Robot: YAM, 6 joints.
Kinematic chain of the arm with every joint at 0, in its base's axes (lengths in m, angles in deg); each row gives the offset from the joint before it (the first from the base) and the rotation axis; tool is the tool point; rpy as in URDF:
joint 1: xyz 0 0 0.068 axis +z
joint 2: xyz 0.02 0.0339 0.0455 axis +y
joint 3: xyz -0.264 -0.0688 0 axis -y
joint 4: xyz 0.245 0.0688 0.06 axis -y
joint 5: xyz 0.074 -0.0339 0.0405 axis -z
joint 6: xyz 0.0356 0 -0.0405 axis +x
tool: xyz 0 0 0 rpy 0 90 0
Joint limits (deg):
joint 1: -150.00..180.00
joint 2: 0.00..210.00
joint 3: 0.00..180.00
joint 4: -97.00..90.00
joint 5: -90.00..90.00
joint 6: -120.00..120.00
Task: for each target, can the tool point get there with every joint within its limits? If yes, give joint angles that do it. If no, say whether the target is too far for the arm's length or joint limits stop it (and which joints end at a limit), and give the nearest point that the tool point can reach.
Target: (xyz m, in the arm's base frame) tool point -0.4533 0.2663 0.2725
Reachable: yes | joints 150.90 133.65 98.34 69.65 20.06 -19.82
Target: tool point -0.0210 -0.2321 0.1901
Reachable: yes | joints -103.14 92.44 54.41 -71.99 -65.25 77.59
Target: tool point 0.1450 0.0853 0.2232
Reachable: yes | joints 33.85 48.86 33.69 -34.90 16.25 -44.29
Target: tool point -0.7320 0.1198 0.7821
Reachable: no: too far | nearest point -0.4728 0.0774 0.5388 | short by 0.358 m
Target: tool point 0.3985 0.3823 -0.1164
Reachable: yes | joints 43.87 190.71 159.40 -41.57 0.90 -91.37
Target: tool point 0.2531 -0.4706 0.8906
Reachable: no: too far | nearest point 0.1731 -0.3218 0.6354 | short by 0.306 m
